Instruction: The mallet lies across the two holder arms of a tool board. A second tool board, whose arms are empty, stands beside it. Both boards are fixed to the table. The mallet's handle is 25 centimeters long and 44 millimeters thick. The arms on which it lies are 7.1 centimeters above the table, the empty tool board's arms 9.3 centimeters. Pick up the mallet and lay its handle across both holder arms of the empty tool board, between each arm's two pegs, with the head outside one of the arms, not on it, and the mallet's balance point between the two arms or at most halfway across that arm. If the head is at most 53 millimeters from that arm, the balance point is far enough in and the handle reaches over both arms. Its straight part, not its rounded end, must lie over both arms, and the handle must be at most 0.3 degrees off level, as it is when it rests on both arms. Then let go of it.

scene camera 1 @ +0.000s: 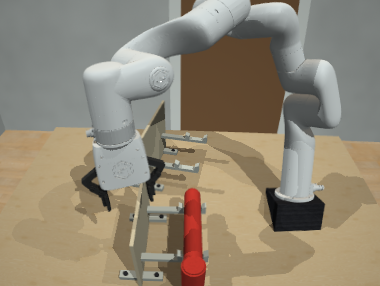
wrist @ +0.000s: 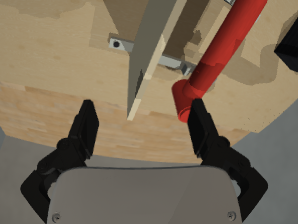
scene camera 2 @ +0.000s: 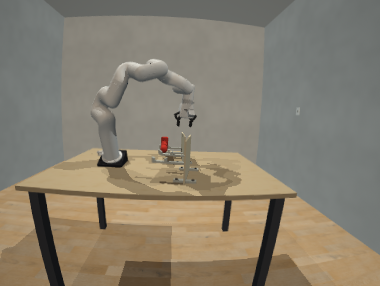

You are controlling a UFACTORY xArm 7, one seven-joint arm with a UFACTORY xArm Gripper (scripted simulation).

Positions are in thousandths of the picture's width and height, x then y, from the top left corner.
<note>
I see my gripper (scene camera 1: 343, 708) and a tool board (scene camera 1: 407, 481).
My gripper is seen too in the wrist view (wrist: 478, 493).
</note>
